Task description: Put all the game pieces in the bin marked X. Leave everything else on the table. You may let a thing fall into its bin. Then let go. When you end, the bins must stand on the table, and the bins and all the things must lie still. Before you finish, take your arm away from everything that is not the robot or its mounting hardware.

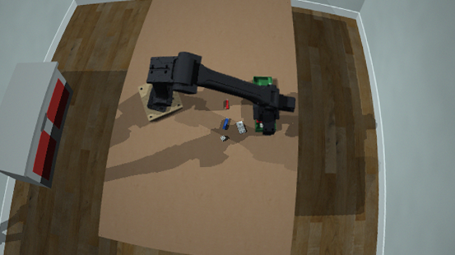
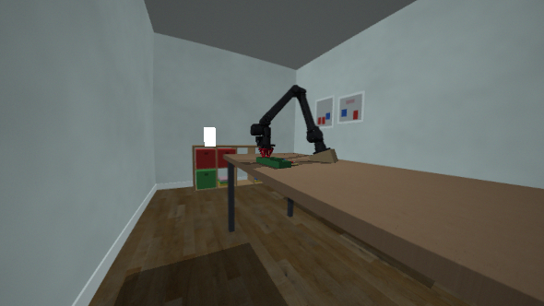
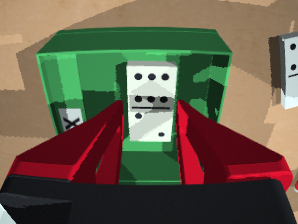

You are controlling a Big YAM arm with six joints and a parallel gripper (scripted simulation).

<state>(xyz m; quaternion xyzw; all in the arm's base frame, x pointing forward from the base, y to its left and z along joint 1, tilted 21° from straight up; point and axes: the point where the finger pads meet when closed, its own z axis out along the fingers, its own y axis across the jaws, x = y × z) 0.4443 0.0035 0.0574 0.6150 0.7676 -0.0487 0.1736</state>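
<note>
Now: hand 9 cm past the white domino-like piece, 4 cm to the left of it and 2 cm above it. The rest, counted from my hand: green bin: 9 cm to the left, 1 cm below, 1 cm behind; then small red piece: 16 cm behind, 6 cm to the left, 2 cm below; then blue cylinder: 15 cm behind, 3 cm to the right, 2 cm below.
</note>
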